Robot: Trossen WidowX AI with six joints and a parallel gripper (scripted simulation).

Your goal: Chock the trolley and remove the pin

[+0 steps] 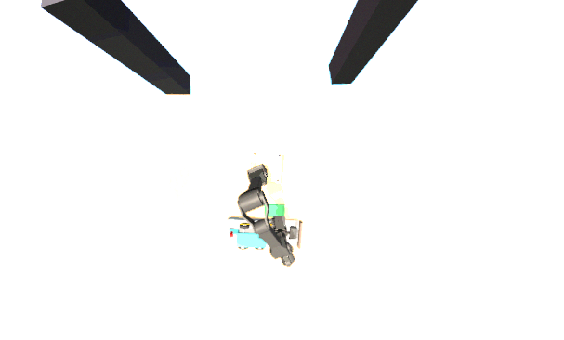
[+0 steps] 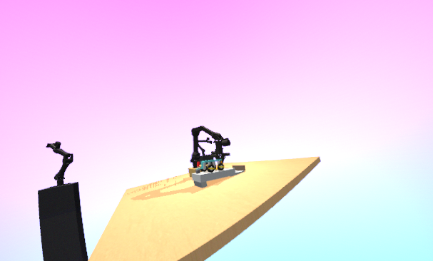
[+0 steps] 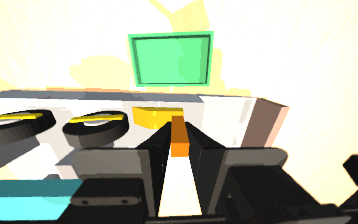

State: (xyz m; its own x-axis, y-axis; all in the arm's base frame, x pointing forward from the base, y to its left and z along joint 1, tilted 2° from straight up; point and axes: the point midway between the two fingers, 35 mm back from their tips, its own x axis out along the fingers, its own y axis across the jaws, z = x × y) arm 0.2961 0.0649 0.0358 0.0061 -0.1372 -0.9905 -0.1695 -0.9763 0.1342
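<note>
My gripper tip is 230 mm to the left of the red-headed stop pin and 40 mm below it. The rest, counted from my gripper tip: green tray 90 mm below, 70 mm behind, 10 mm to the right; yellow chock 20 mm to the right; cyan trolley 130 mm to the right, 40 mm ahead, 30 mm above.
</note>
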